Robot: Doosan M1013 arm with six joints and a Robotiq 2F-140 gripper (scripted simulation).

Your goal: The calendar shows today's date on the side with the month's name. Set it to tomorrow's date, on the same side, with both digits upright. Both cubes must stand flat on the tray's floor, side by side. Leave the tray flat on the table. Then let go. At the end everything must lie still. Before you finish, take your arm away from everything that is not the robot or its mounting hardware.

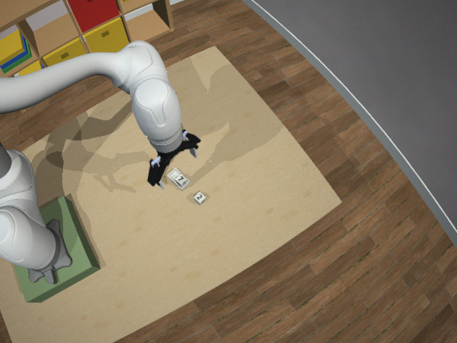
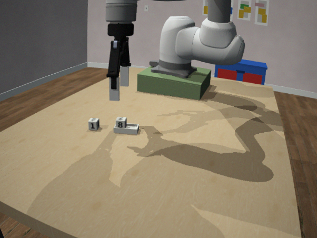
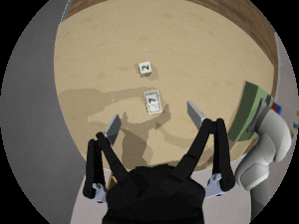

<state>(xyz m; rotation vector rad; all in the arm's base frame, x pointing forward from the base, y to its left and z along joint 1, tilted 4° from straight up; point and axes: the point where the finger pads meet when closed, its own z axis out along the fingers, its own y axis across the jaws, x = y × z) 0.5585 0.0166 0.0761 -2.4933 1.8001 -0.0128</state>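
The grey tray lies 1 cm behind my hand, 2 cm to the left of it and 12 cm below it.
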